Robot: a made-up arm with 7 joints.
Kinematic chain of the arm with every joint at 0, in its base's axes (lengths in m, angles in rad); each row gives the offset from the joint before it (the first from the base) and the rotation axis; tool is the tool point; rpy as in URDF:
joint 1: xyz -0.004 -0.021 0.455 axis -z
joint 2: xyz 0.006 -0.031 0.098 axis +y
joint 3: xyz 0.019 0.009 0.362 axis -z
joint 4: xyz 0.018 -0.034 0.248 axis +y
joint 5: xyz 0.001 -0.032 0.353 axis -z
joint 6: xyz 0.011 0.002 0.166 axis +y
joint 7: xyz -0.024 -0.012 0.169 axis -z
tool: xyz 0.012 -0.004 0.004 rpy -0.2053 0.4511 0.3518
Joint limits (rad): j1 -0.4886..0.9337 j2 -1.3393..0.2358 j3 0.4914..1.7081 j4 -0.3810..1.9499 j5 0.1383..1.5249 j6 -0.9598..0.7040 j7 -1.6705..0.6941
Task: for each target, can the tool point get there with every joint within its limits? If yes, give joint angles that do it. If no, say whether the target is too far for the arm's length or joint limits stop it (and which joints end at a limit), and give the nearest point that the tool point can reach.
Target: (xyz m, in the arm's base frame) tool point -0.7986 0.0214 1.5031
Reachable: yes | joints 0.1960 -0.8051 1.0049 0.2583 1.3481 -0.7948 0.1753
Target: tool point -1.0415 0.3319 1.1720
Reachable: yes | joints 0.7096 -1.0142 1.5014 0.5842 0.6494 -0.1058 -0.5241
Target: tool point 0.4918 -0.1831 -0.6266
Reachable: no: joint limits stop it (at a limit: joint 1, joint 2, joint 3, joint 4, joint 6) | nearest point -0.0108 -0.6989 0.4163 | short by 1.267 m
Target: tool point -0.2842 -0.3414 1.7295
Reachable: yes | joints 0.7233 -0.1304 0.9020 0.5280 0.8652 0.5718 0.3945
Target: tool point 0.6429 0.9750 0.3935
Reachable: no: joint limits stop it (at a limit: joint 1, joint 2, joint 3, joint 4, joint 5, joint 6, joint 7) | nearest point 0.6728 0.0820 0.8010 | short by 0.982 m
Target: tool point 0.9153 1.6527 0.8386
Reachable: no: too far | nearest point -0.3687 1.0126 0.9271 | short by 1.437 m
